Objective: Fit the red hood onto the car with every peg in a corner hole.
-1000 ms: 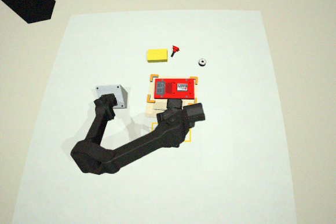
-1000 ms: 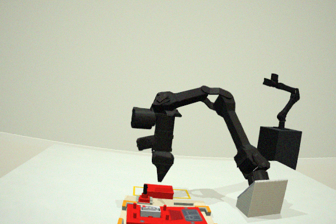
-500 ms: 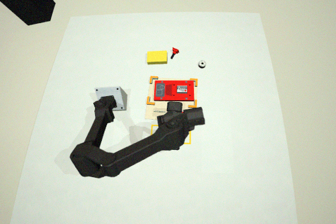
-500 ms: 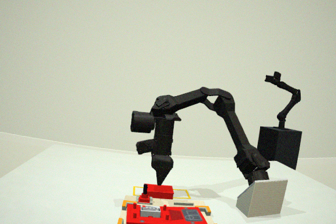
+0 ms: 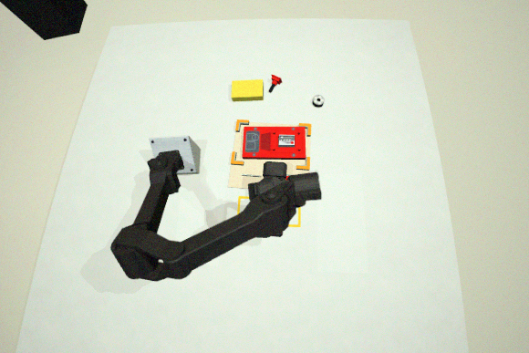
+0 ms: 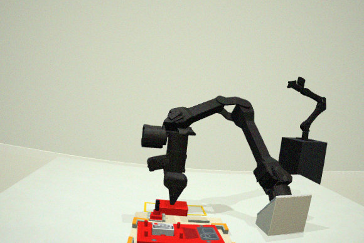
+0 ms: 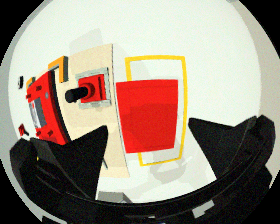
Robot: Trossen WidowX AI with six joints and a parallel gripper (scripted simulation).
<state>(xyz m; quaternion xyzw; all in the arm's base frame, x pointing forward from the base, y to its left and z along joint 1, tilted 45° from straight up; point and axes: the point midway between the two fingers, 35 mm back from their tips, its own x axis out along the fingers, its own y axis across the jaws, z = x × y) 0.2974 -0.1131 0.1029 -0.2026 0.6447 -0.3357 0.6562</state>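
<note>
My gripper tip is now 3 cm above the hood. The rest, counted from my gripper tip: grey engine block: 6 cm ahead, 19 cm to the left, 2 cm below; cream jig: 2 cm ahead, 17 cm to the left, 3 cm below; white wheel: 19 cm ahead, 33 cm to the left, 3 cm below.
</note>
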